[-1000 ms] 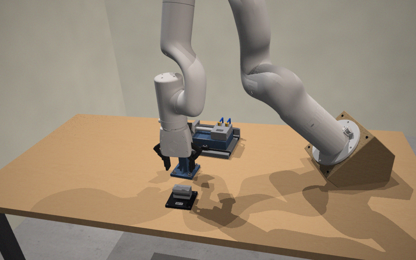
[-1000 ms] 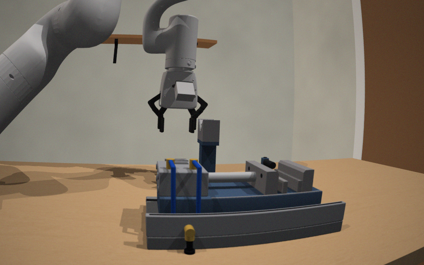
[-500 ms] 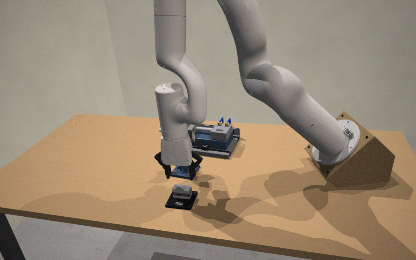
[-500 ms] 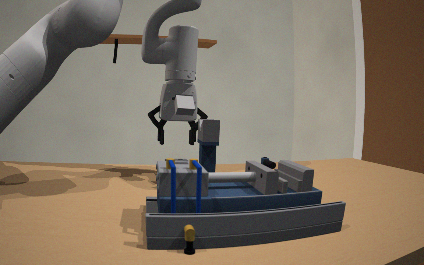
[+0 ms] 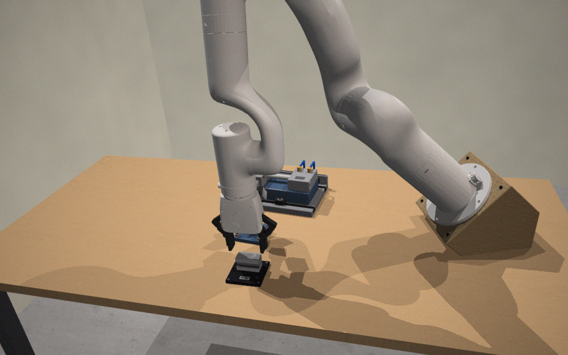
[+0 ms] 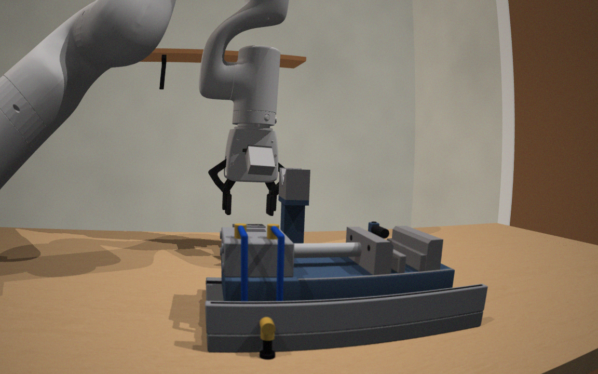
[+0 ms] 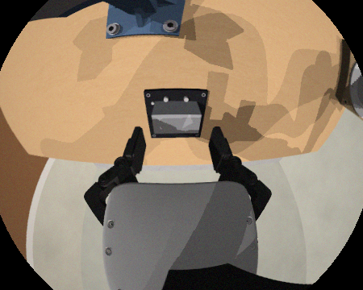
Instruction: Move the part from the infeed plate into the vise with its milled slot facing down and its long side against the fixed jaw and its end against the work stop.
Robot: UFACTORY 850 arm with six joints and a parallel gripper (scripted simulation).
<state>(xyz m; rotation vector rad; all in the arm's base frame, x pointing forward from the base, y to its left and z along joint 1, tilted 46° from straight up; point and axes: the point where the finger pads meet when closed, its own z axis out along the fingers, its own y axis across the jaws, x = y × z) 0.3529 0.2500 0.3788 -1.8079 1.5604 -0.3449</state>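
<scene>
The part is 50 mm below my hand and 10 mm to the left of it. The rest, counted from my hand: black infeed plate 70 mm below, 10 mm to the left; work stop 290 mm to the right, 190 mm ahead, 10 mm above; air cylinder 370 mm to the right, 40 mm ahead.
</scene>
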